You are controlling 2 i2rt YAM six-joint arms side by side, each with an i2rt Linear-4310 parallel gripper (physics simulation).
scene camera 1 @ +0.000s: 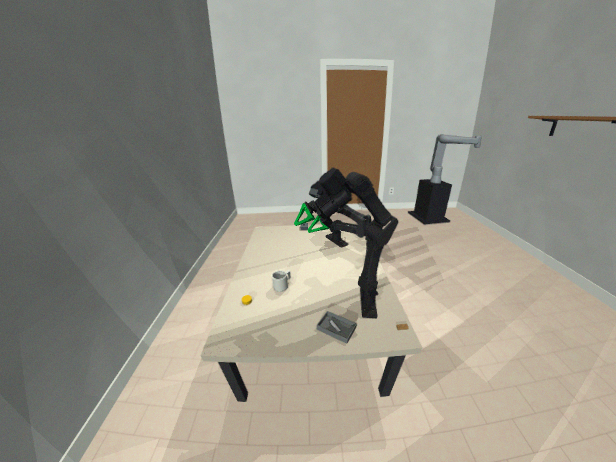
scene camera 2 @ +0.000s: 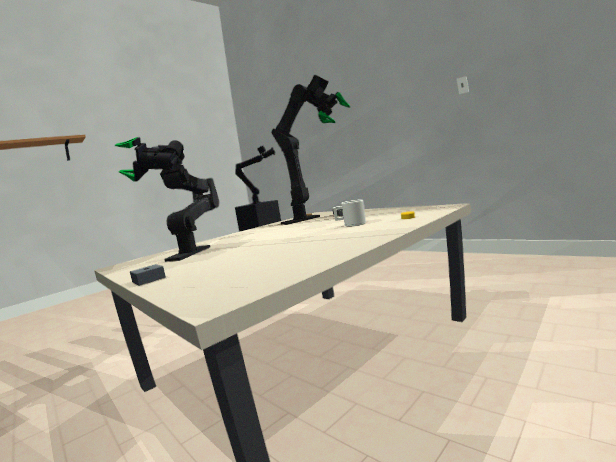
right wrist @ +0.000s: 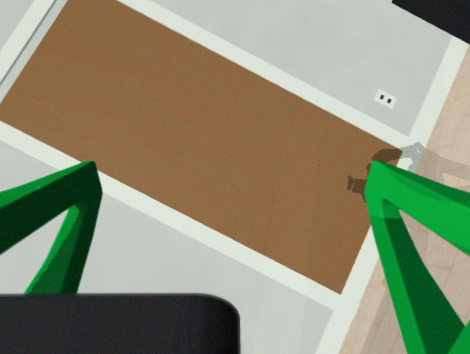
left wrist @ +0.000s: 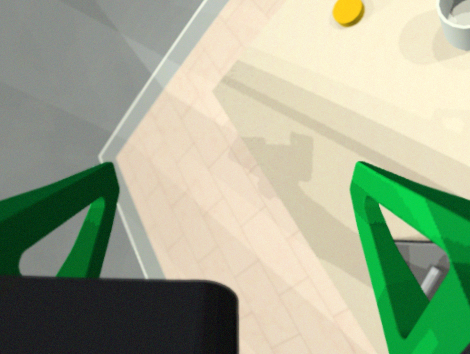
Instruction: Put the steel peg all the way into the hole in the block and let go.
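Where they show: left gripper, fingertip midpoint: (scene camera 1: 301, 228) (scene camera 2: 342, 114) (left wrist: 234, 175); right gripper, fingertip midpoint: (scene camera 2: 117, 158) (right wrist: 233, 176); left arm's base at its link origin: (scene camera 1: 368, 302) (scene camera 2: 300, 220); right arm's base at its link origin: (scene camera 1: 336, 240) (scene camera 2: 188, 254).
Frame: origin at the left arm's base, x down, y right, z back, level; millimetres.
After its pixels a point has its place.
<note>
The steel peg (scene camera 1: 335, 325) {y -169, x -18, z -155 mm} (left wrist: 431, 281) {y -157, x -19, z -163 mm} lies on its side in a grey tray (scene camera 1: 325, 334) {y -202, x -1, z -196 mm} near the table's front edge in scene camera 1. The dark block (scene camera 2: 148, 275) {y 801, x -19, z -478 mm} stands at the table's far left corner in scene camera 2, with a hole in its top; it also shows partly behind the green fingers in scene camera 1 (scene camera 1: 304, 227) {y 765, x -25, z -439 mm}. My left gripper (scene camera 1: 310, 225) {y -107, x -451, z -293 mm} (scene camera 2: 339, 109) {y -107, x -451, z -293 mm} (left wrist: 234, 175) {y -107, x -451, z -293 mm} is open and empty, high above the table. My right gripper (scene camera 2: 122, 159) {y 784, x -378, z -100 mm} (right wrist: 233, 176) {y 784, x -378, z -100 mm} is open and empty, raised above the block's end of the table and facing the door in its wrist view.
A grey mug (scene camera 1: 280, 282) {y 32, x -66, z -446 mm} (scene camera 2: 354, 213) {y 94, x -46, z -491 mm} (left wrist: 456, 31) {y 35, x -72, z -439 mm} and a yellow disc (scene camera 1: 246, 300) {y -72, x -19, z -601 mm} (scene camera 2: 408, 215) {y -41, x -13, z -623 mm} (left wrist: 348, 11) {y -60, x -19, z -599 mm} stand on the table (scene camera 1: 310, 356) {y -316, x 2, z -245 mm} (scene camera 2: 300, 305) {y 594, x 39, z -844 mm}. A small brown piece (scene camera 1: 402, 326) {y -146, x -8, z 139 mm} lies near the right table edge in scene camera 1.
</note>
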